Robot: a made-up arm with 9 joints. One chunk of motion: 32 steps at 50 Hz.
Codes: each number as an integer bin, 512 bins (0 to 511) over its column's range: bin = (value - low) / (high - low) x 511, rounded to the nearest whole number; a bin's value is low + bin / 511 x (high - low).
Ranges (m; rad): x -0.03..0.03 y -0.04..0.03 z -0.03..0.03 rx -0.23..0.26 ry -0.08..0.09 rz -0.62..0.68
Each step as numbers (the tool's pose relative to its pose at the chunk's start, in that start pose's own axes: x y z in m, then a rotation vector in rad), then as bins.
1 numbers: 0.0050 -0.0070 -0.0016 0.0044 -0.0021 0.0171
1 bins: 298 241 242 244 234 250
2 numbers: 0.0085 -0.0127 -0.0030 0.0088 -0.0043 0.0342
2 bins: 328 199 230 249 228 257
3 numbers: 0.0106 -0.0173 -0.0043 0.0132 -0.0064 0.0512
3 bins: 346 166 219 254 221 264
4 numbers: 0.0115 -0.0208 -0.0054 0.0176 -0.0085 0.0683
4 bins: 353 140 210 258 215 271
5 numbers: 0.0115 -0.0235 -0.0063 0.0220 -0.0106 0.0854
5 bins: 353 120 202 263 209 277
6 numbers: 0.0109 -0.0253 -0.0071 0.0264 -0.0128 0.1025
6 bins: 348 107 195 267 202 284
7 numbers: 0.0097 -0.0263 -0.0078 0.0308 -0.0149 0.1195
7 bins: 338 100 189 272 196 291
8 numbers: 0.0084 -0.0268 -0.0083 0.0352 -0.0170 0.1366
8 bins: 327 96 185 277 189 297
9 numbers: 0.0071 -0.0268 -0.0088 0.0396 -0.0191 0.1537
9 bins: 316 96 181 281 183 304
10 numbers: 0.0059 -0.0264 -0.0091 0.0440 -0.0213 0.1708
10 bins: 306 99 178 286 176 311
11 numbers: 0.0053 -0.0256 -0.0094 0.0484 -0.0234 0.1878
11 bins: 301 105 175 290 170 318
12 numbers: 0.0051 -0.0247 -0.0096 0.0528 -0.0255 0.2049
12 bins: 299 112 174 295 164 324
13 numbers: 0.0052 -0.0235 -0.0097 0.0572 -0.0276 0.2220
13 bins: 300 120 173 300 158 331
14 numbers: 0.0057 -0.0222 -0.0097 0.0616 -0.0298 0.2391
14 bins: 304 130 173 304 151 338
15 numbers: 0.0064 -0.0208 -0.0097 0.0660 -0.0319 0.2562
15 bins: 310 140 173 309 145 344
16 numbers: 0.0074 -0.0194 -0.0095 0.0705 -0.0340 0.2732
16 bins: 319 150 175 313 138 351
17 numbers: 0.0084 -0.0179 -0.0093 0.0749 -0.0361 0.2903
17 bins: 327 161 176 318 132 358
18 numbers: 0.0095 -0.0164 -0.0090 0.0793 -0.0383 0.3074
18 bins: 336 172 179 323 125 365
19 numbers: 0.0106 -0.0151 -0.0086 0.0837 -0.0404 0.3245
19 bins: 346 182 182 327 119 371
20 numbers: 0.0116 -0.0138 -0.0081 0.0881 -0.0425 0.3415
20 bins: 354 191 187 332 113 378
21 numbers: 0.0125 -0.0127 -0.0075 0.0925 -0.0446 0.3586
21 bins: 362 199 192 336 106 385
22 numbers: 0.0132 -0.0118 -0.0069 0.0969 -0.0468 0.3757
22 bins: 368 206 197 341 100 391
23 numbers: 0.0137 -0.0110 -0.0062 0.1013 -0.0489 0.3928
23 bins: 372 212 203 345 93 398
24 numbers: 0.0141 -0.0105 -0.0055 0.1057 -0.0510 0.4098
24 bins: 376 215 209 350 87 405
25 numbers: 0.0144 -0.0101 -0.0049 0.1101 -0.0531 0.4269
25 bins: 378 218 214 355 81 412
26 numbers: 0.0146 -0.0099 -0.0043 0.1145 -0.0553 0.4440
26 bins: 380 220 219 359 74 418
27 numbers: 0.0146 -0.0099 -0.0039 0.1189 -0.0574 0.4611
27 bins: 380 220 222 364 68 425
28 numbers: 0.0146 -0.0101 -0.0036 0.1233 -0.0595 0.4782
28 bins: 380 218 225 368 62 432
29 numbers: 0.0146 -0.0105 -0.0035 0.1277 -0.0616 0.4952
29 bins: 380 215 226 373 55 438
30 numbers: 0.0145 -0.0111 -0.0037 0.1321 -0.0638 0.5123
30 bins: 379 211 224 378 49 445
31 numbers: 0.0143 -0.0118 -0.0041 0.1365 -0.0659 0.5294
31 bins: 377 206 221 382 42 452
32 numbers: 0.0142 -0.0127 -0.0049 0.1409 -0.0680 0.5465
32 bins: 376 199 214 387 36 459
